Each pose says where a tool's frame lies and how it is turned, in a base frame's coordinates. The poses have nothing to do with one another.
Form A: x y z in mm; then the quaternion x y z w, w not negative.
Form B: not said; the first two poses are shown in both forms.
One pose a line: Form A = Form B
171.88 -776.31 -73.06 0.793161 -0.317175 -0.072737 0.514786 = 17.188 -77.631 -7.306 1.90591 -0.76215 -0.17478
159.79 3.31 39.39 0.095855 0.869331 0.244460 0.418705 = 15.979 0.331 3.939 0.24040 2.18027 0.61310
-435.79 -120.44 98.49 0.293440 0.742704 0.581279 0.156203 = -43.579 -12.044 9.849 0.84013 2.12639 1.66423
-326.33 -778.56 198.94 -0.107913 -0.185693 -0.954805 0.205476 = -32.633 -77.856 19.894 -0.30077 -0.51756 -2.66120
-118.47 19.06 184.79 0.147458 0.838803 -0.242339 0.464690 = -11.847 1.906 18.479 0.36221 2.06039 -0.59527
